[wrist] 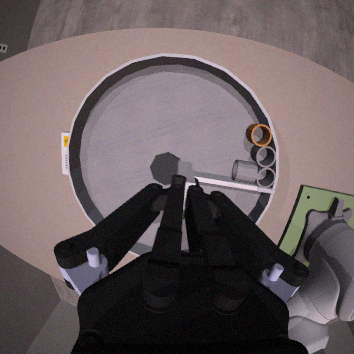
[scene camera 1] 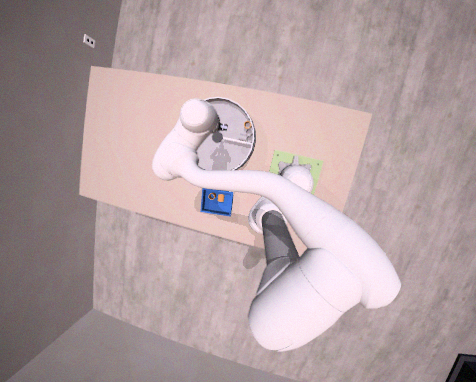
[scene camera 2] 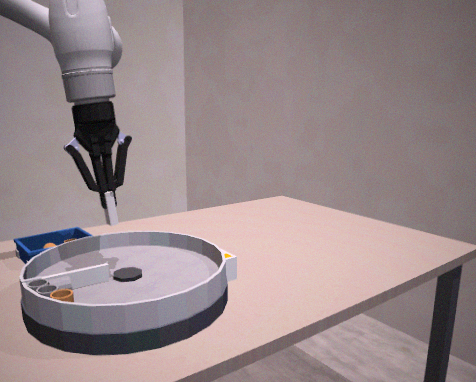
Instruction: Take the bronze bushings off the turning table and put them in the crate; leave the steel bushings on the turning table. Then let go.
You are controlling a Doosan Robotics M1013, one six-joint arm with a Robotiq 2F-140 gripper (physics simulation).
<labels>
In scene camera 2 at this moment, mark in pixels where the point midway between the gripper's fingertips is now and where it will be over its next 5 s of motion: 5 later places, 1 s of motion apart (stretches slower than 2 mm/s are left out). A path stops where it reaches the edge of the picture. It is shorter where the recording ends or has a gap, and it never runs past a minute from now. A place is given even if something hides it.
My gripper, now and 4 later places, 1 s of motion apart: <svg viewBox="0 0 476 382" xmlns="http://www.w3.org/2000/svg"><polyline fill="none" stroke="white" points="112,223 89,292 87,293 77,296 82,298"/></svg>
</labels>
